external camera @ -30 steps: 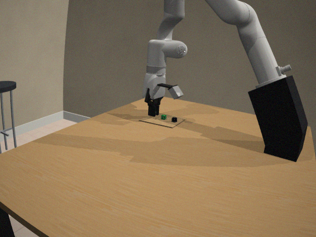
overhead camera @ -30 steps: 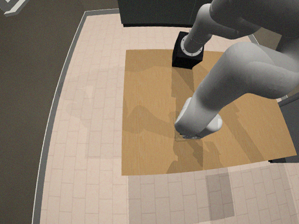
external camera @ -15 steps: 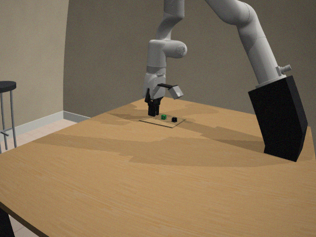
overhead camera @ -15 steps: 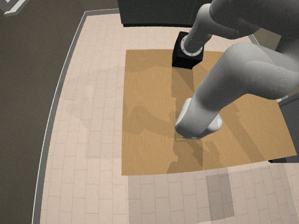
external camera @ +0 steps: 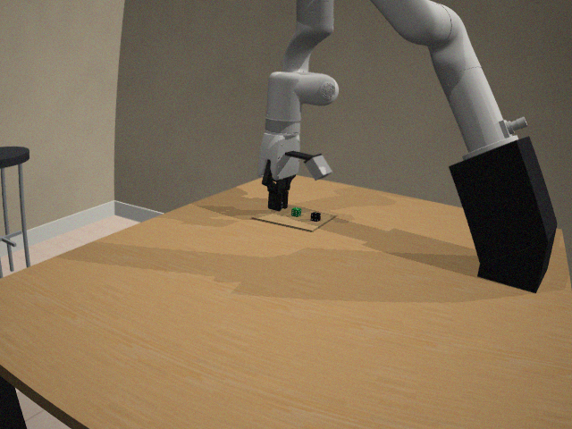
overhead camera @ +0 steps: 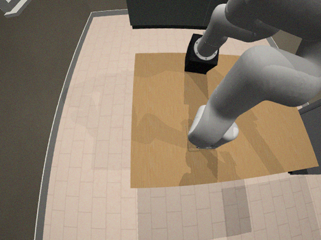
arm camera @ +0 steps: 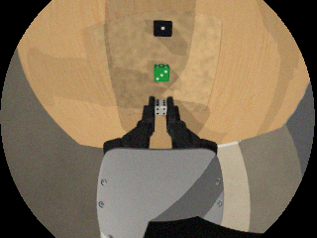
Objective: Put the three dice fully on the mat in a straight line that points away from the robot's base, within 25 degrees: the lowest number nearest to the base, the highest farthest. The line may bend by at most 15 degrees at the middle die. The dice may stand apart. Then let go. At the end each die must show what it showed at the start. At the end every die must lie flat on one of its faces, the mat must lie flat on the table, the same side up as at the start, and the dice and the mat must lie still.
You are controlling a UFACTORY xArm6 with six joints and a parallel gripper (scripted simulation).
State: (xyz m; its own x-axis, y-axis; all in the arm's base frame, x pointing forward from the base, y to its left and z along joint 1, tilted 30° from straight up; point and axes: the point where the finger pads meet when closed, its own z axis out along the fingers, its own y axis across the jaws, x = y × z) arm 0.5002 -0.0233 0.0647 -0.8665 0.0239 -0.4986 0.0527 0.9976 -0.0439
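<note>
The white die lies 10 mm below my hand. Also, from my hand: thin tan mat 50 mm behind, 30 mm below; then black die 100 mm behind, 10 mm to the left, 20 mm below; then green die 50 mm behind, 20 mm below.
</note>
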